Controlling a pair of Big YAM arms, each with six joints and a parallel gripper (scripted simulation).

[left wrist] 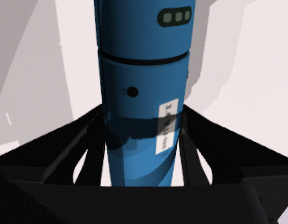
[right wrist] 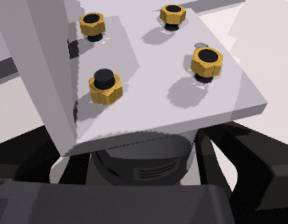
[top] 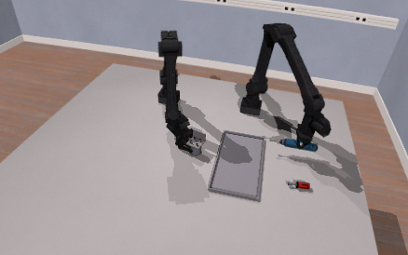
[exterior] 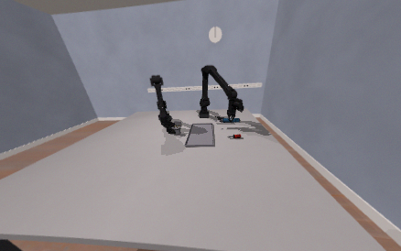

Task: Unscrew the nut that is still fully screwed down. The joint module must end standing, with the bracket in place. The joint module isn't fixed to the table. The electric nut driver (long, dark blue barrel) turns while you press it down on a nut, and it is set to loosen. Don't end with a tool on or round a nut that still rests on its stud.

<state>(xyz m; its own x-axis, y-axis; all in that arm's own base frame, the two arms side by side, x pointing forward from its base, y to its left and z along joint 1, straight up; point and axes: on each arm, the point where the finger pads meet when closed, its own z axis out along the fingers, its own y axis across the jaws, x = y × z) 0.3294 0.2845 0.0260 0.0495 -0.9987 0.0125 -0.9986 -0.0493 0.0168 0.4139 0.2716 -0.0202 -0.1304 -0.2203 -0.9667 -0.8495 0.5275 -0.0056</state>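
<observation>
Right now my right hand is 50 mm below the grey bracket. Also, from my right hand: flat grey tray: 30 mm ahead, 220 mm to the left, 20 mm below; nut: 10 mm ahead, 20 mm to the right, 50 mm above; grey tip: 80 mm behind, 380 mm to the left, 50 mm above.
</observation>
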